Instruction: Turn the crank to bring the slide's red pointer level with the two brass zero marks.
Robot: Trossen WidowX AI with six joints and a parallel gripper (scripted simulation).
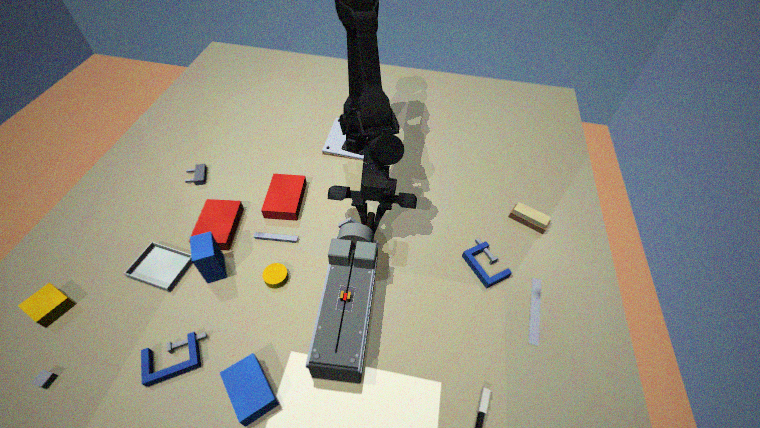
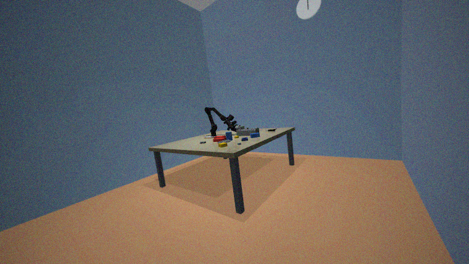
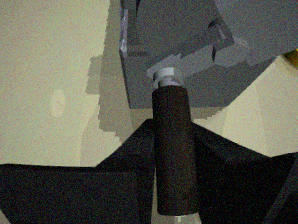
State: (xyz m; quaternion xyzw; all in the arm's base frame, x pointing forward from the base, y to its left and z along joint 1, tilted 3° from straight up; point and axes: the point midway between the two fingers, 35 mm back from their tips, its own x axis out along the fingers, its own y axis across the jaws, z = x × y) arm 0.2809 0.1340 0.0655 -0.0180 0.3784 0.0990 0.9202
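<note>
The dark crank handle is 20 mm behind my gripper tip and 20 mm above it. The rest, counted from my gripper tip: tan block (340 mm to the left, 200 mm behind, 30 mm below); then red pointer (170 mm ahead, 40 mm above, 10 mm to the left); then grey strip (370 mm to the left, 40 mm below, 30 mm ahead).
</note>
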